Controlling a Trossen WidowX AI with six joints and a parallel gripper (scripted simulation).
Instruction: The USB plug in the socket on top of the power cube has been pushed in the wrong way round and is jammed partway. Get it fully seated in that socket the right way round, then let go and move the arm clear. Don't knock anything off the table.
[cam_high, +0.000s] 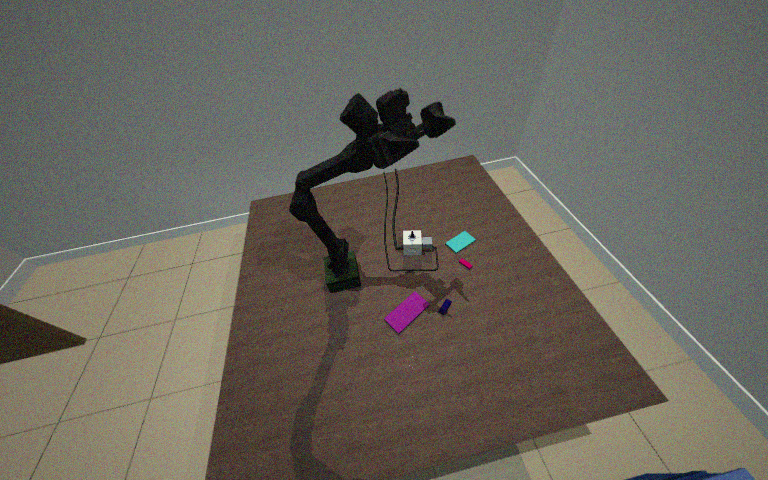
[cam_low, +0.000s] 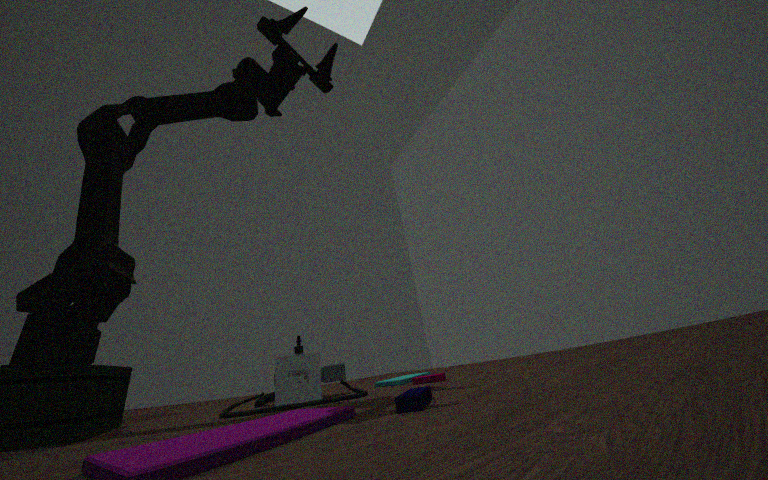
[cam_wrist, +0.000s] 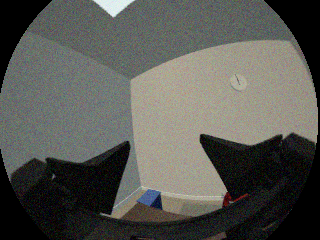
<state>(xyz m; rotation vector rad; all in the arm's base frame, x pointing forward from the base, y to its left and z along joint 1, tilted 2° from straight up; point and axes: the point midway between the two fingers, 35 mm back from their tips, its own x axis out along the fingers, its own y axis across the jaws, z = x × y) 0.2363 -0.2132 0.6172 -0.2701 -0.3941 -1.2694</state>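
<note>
Right now the small dark USB plug is 80 mm ahead of my gripper tip, 280 mm to the left of it and 610 mm below it. Also, from my gripper tip: small pink block 240 mm ahead, 110 mm to the left, 690 mm below; then dark blue block 60 mm ahead, 20 mm to the right, 690 mm below; then magenta slab 70 mm behind, 20 mm to the left, 690 mm below.
</note>
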